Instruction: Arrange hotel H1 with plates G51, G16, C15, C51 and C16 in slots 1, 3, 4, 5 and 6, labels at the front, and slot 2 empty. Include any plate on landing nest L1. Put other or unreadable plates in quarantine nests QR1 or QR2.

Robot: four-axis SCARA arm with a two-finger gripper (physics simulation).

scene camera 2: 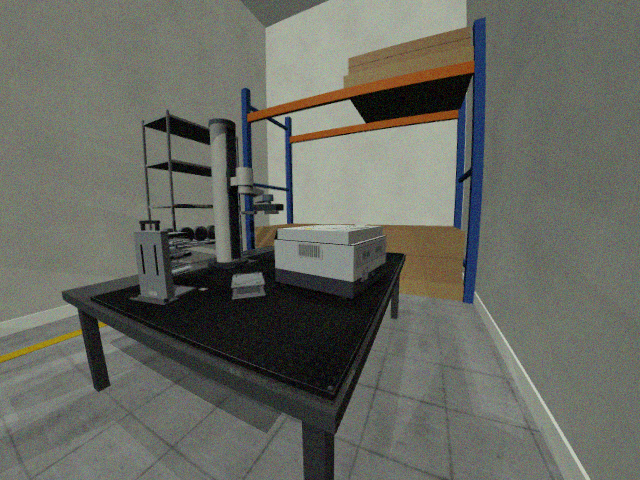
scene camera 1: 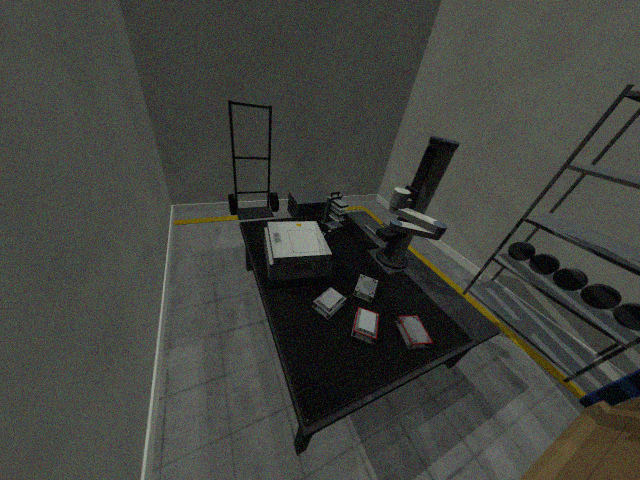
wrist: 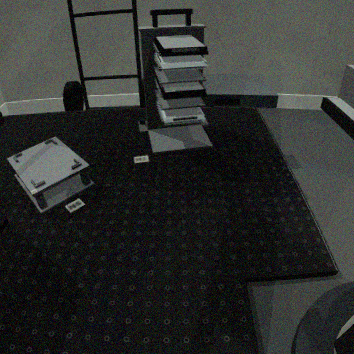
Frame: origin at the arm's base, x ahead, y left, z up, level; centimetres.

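Seen in the pictures: gripper, between the fingertips: [scene camera 2: 251,212] [scene camera 1: 373,224] [wrist: 161,84]; arm's base, origin of its link: [scene camera 2: 228,262] [scene camera 1: 391,258].
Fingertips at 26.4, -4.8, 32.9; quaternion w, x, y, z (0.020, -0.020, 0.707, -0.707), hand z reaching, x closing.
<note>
Offsets run from my fingertips to a thing's top centre, as dx, dy, dz. "spot": to the spot under its first point.
Hotel H1 [scene camera 1: 333,211] [scene camera 2: 153,263] [wrist: 147,75] stands at the table's far end. In the wrist view several plates are stacked in it, some pale, others dark; their labels are unreadable. The H1 card {+7.6, -40.3, -31.6} [wrist: 141,159] lies before it. Raised nest N6 {+26.3, -33.2, -26.1} [wrist: 50,162] [scene camera 2: 248,281] stands to its left, with no plate visible on top. Two red-edged nests {+31.8, +50.2, -25.2} [scene camera 1: 366,322] {spot: +9.4, +63.1, -26.6} [scene camera 1: 414,330] and two grey nests {+44.3, +30.9, -25.2} [scene camera 1: 329,300] {spot: +17.0, +28.5, -26.7} [scene camera 1: 366,286] stand nearer the front; their cards are unreadable. My gripper [scene camera 1: 381,233] [scene camera 2: 261,208] is open and empty, raised above the table, apart from the hotel.
A white boxy instrument {+52.5, -5.8, -7.0} [scene camera 1: 297,240] [scene camera 2: 315,260] stands along one table side. The arm's column [scene camera 1: 434,167] [scene camera 2: 221,191] rises at the other side. A hand truck [scene camera 1: 232,155] [wrist: 76,45] stands behind the table. A wire shelf [scene camera 1: 547,191] and a blue-orange rack [scene camera 2: 478,155] stand beyond.
</note>
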